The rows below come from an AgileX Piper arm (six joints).
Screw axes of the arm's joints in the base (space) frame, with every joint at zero. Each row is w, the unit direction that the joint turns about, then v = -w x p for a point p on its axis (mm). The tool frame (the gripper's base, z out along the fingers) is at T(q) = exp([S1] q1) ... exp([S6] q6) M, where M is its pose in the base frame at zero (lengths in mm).
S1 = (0, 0, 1, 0.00, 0.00, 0.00)
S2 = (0, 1, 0, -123.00, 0.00, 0.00)
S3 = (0, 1, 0, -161.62, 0.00, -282.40)
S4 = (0.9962, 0, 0.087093, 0.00, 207.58, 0.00)
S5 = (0, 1, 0, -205.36, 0.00, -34.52)
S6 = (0.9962, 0, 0.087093, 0.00, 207.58, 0.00)
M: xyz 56.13 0.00 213.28 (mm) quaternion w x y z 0.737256 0 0.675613 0
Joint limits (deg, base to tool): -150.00..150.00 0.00..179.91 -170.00..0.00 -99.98..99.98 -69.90..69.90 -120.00..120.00
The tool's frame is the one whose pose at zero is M.
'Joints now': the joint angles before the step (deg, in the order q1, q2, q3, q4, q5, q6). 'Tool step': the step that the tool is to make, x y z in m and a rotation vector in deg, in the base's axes. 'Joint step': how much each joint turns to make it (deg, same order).
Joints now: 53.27 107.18 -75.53 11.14 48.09 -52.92
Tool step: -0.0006 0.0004 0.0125 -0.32 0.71 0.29
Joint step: 0.00 -0.69 -2.05 0.01 3.43 0.33
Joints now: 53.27 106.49 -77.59 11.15 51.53 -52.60
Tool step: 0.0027 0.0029 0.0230 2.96 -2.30 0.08
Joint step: -0.06 -1.56 -2.76 -0.13 0.59 0.01
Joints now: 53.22 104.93 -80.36 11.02 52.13 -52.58
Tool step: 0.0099 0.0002 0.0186 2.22 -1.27 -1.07
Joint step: -1.24 -0.33 -3.52 0.27 1.34 0.00
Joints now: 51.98 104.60 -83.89 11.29 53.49 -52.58
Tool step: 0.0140 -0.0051 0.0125 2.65 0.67 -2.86
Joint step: -2.50 -0.01 -2.51 2.22 0.91 0.00
